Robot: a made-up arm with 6 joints.
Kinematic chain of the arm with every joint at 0, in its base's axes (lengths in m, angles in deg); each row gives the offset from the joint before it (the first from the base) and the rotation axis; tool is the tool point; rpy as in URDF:
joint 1: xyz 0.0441 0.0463 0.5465 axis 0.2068 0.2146 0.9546
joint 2: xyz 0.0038 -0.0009 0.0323 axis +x
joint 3: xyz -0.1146 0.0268 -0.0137 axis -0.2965 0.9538 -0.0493
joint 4: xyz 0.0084 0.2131 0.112 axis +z
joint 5: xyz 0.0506 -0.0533 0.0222 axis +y
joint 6: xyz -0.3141 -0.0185 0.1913 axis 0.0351 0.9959 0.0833
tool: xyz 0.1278 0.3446 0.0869 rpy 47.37 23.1 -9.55
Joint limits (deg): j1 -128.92..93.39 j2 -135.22..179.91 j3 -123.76..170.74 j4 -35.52..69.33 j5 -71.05..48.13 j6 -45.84..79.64
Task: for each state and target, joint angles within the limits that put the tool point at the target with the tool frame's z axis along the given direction. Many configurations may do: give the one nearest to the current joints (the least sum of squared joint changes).
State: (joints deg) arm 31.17 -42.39 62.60 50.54 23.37 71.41
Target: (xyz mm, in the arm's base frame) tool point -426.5 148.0 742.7 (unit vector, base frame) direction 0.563 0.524 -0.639
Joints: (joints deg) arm 57.61 -43.63 39.02 59.53 2.27 65.17
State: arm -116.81 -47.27 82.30 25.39 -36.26 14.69
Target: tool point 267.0 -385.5 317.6 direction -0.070 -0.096 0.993
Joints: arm -128.92 -70.32 99.74 26.39 -40.70 -29.08
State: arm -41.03 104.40 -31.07 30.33 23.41 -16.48
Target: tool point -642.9 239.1 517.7 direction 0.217 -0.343 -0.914
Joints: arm -56.57 136.34 -34.81 25.05 1.98 3.37
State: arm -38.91 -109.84 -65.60 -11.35 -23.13 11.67
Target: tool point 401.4 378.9 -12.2 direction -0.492 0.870 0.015
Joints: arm -77.05 -73.63 -36.19 -35.52 -25.71 -28.54
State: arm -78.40 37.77 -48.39 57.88 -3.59 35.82
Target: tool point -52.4 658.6 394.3 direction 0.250 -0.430 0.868
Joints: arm -60.09 8.74 -61.69 52.66 19.54 76.16
